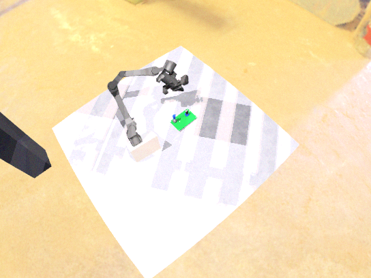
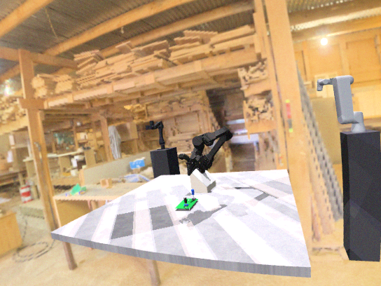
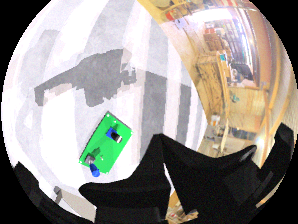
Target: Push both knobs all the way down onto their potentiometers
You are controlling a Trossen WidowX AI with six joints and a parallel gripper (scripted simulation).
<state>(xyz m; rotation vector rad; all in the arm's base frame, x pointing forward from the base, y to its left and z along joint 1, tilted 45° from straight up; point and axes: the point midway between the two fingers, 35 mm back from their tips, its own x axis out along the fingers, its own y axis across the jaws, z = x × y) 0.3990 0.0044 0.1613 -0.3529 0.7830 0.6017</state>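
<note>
Now: gripper tip 140 mm above the blue knob, 120 mm past it and 50 mm to the left of it. Round my gripper tip: black knob 160 mm below, 60 mm to the right, 20 mm behind.
</note>
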